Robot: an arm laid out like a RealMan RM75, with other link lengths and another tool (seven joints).
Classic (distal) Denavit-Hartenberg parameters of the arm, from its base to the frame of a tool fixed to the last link. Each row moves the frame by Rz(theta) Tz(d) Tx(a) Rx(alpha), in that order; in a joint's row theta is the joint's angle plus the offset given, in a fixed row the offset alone. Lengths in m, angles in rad.
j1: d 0.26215, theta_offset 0, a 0, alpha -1.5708
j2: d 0, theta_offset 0, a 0, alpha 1.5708
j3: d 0.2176, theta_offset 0, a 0, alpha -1.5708
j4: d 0, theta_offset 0, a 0, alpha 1.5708
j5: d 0.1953, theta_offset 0, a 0, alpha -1.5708
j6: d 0, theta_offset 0, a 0, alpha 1.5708
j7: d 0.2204, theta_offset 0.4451, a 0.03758, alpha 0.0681
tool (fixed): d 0.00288, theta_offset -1.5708, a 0, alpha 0
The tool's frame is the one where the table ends.
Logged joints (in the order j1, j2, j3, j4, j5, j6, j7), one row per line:
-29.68 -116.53 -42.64 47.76 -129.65 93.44 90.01
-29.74 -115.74 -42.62 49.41 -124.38 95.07 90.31
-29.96 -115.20 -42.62 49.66 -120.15 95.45 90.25
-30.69 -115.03 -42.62 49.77 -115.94 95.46 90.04
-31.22 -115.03 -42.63 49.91 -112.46 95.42 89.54
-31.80 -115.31 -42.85 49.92 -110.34 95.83 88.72
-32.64 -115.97 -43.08 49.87 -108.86 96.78 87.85
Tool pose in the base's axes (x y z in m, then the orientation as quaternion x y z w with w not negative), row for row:
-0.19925 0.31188 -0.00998 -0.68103 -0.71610 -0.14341 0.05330
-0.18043 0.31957 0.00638 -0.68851 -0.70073 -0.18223 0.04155
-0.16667 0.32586 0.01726 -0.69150 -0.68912 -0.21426 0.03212
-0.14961 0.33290 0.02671 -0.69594 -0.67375 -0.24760 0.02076
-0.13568 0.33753 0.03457 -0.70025 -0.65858 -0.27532 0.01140
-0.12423 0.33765 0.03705 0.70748 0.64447 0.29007 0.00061
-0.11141 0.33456 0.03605 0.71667 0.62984 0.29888 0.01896
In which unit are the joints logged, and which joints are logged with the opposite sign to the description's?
The joints are logged in degrees. Opposite sign: j3, j5, j7.
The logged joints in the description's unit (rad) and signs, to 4 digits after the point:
-0.5180 -2.0338 0.7442 0.8336 2.2628 1.6308 -1.5710
-0.5191 -2.0200 0.7439 0.8624 2.1708 1.6593 -1.5762
-0.5229 -2.0106 0.7439 0.8667 2.0970 1.6659 -1.5752
-0.5356 -2.0077 0.7439 0.8687 2.0235 1.6661 -1.5715
-0.5449 -2.0077 0.7440 0.8711 1.9628 1.6654 -1.5628
-0.5550 -2.0125 0.7479 0.8713 1.9258 1.6725 -1.5485
-0.5697 -2.0241 0.7519 0.8704 1.9000 1.6891 -1.5333

